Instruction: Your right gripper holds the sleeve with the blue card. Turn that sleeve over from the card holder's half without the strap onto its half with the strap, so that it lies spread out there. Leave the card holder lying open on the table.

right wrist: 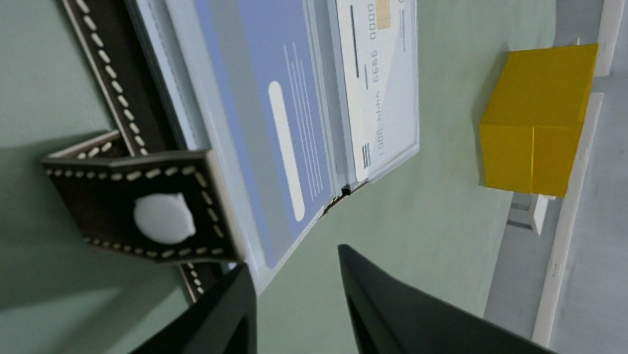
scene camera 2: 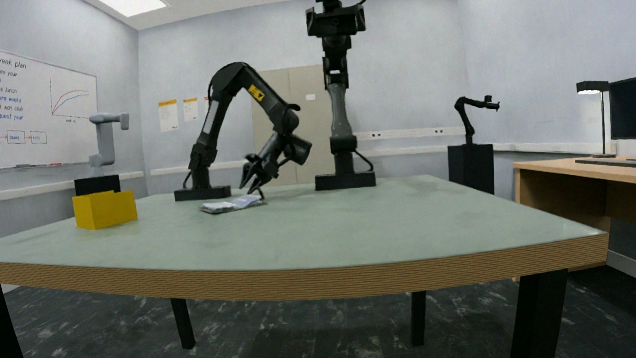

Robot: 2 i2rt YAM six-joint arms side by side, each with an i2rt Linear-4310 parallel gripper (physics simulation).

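Observation:
The card holder (scene camera 2: 214,210) (right wrist: 150,85) lies open on the table. The sleeve with the blue card (scene camera 2: 247,201) (right wrist: 260,100) is over the half with the strap; a pale strip and dark leather show beyond its outer edge. The dark strap (scene camera 2: 261,193) (right wrist: 95,200) with its round snap stands up at that edge, its end overlapping the sleeve in the right wrist view. A white card (right wrist: 360,90) is on the other half. My right gripper (scene camera 2: 248,190) (right wrist: 295,270) is partly open at the sleeve's near corner, which shows beside one finger. My left gripper (scene camera 2: 335,22) is open, high above the table.
A yellow box (scene camera 2: 105,210) (right wrist: 535,120) stands on the table (scene camera 2: 350,235) to the left of the card holder in scene camera 2. The left arm's base (scene camera 2: 345,181) is at the back of the table, right of the holder. A wooden desk (scene camera 2: 575,169) is at the far right.

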